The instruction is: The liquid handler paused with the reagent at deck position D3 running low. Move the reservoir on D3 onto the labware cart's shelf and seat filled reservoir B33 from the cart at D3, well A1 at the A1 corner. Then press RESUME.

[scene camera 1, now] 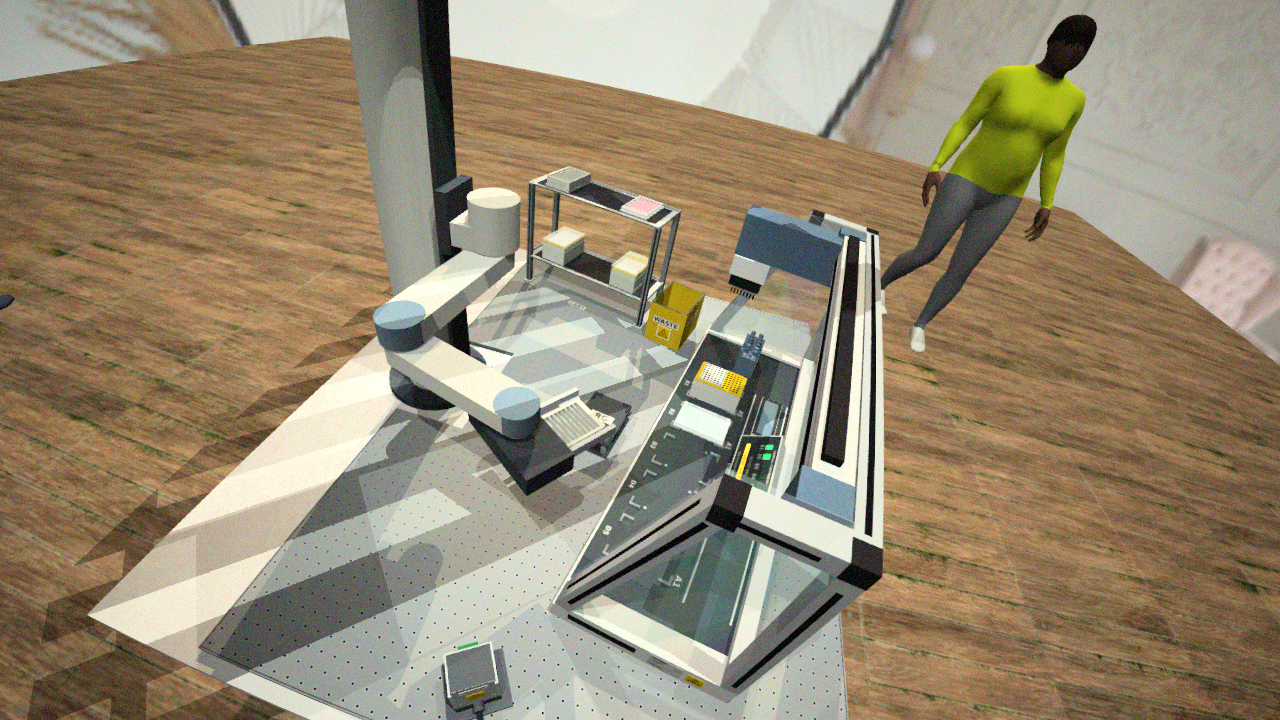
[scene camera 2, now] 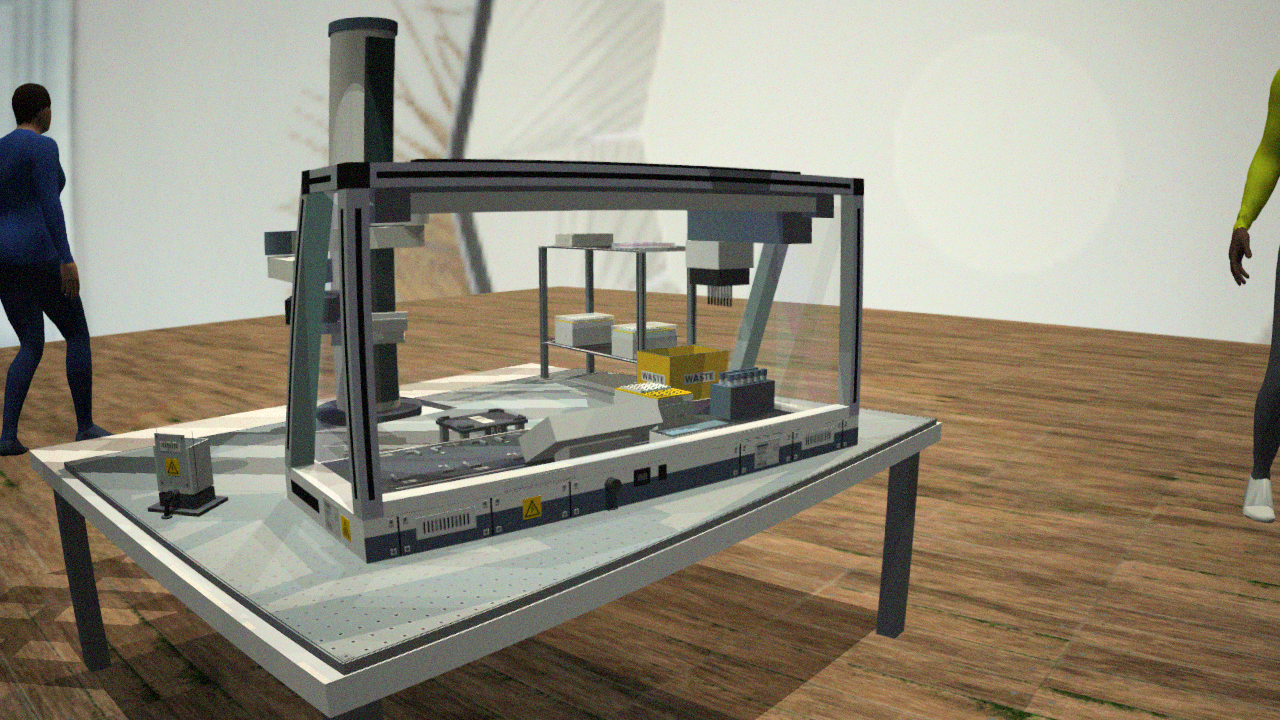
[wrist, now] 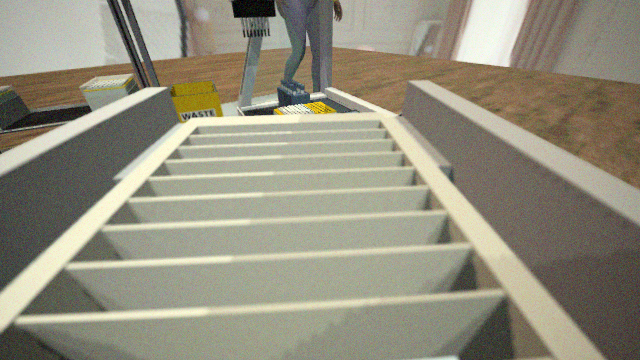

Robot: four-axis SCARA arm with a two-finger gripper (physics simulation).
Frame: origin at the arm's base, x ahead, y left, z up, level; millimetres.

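Where they show: gripper, between the fingertips: (scene camera 1: 595, 409) (scene camera 2: 407, 320) (wrist: 291, 106).
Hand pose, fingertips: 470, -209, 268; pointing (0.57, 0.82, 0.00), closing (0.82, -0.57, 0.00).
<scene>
Things, the pixels of their top centre, and the offset from my fingertips, as dx, dy, dz. "spot": a spot on its surface instead.
- pale reservoir, centre of its top: (wrist: 277, 217) (scene camera 2: 367, 323) (scene camera 1: 564, 426) -40, -57, -1
- labware cart, a spot on its surface: (scene camera 1: 529, 234) spot: -440, +740, -79
- pale ribbed reservoir, centre of its top: (scene camera 2: 583, 233) (scene camera 1: 569, 174) -339, +797, +127
- control panel, a spot on its surface: (scene camera 1: 756, 458) spot: +350, +114, -135
- yellow tip rack, centre of its top: (scene camera 2: 653, 388) (wrist: 304, 108) (scene camera 1: 722, 377) +252, +360, -139
- white plate, centre of its top: (scene camera 1: 703, 420) +229, +239, -190
- waste bin, centre of its top: (scene camera 2: 682, 350) (scene camera 1: 679, 297) (wrist: 192, 87) +87, +657, -120
- pipetting head, centre of its top: (scene camera 2: 719, 240) (scene camera 1: 755, 254) +254, +563, +124
My gripper (scene camera 1: 580, 419) (scene camera 2: 390, 327) (wrist: 291, 106) is shut on a pale reservoir (scene camera 1: 570, 426) (wrist: 280, 230) with many cross walls, level between its two fingers. It is up in the air, beside the deck on the arm column's side; in scene camera 1 it overlaps the black stand. At deck position D3 (scene camera 1: 687, 458) no labware shows. The labware cart (scene camera 1: 529, 234) (scene camera 2: 543, 308) stands behind the deck; a pale ribbed reservoir (scene camera 1: 568, 179) (scene camera 2: 583, 240) is on its top shelf, its label unreadable. The control panel (scene camera 1: 756, 458) shows a yellow bar and green keys; RESUME is not readable.
A black stand (scene camera 1: 617, 413) (scene camera 2: 483, 420) is beside the deck. A yellow tip rack (scene camera 1: 720, 378) and white plate (scene camera 1: 702, 421) are on it. The waste bin (scene camera 1: 671, 324) (scene camera 2: 680, 365) stands by the cart. The enclosure frame (scene camera 1: 872, 376) and pipetting head (scene camera 1: 748, 271) bound the far side.
</scene>
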